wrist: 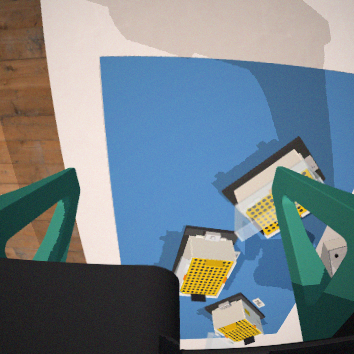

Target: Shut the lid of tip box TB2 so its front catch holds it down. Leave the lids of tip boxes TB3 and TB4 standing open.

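Places are measured from the arm's base along level axes (x ahead, y left, z up), in centimetres.
Pixels of known places: gripper, fingertip midpoint: (175,177).
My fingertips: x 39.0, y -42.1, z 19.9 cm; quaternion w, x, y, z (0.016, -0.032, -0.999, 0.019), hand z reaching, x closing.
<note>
Behind a point stands the place of what it marks.
Three pale tip boxes with yellow perforated racks stand on dark bases. The largest box (264,182) {x 26.5, y -26.1, z -0.9 cm} is right of centre in the wrist view, partly behind the right finger; a clear lid panel (246,225) {x 31.1, y -25.8, z 6.8 cm} shows at its lower left. A second box (209,247) {x 34.1, y -10.4, z -3.9 cm} is below centre, with its yellow rack in view; its lid position is unclear. The smallest box (227,315) {x 29.4, y 15.0, z -3.5 cm} is at the bottom, with a clear panel (218,341) {x 31.7, y 22.9, z -0.4 cm} at its lower left. I cannot read which is TB2, TB3 or TB4. My gripper (175,177) {x 39.0, y -42.1, z 19.9 cm} is open and empty, high above the mat.
A blue mat (165,125) {x 40.2, y -33.3, z -7.3 cm} lies on a pale table (80,150) {x 53.9, y -30.3, z -7.6 cm}. Wooden floor (25,100) shows at the left. A small white label (258,302) {x 20.5, y 16.6, z -7.1 cm} lies by the smallest box. A grey object (334,256) {x 7.2, y -3.7, z -3.4 cm} with a dark dot shows through the right finger's opening.
</note>
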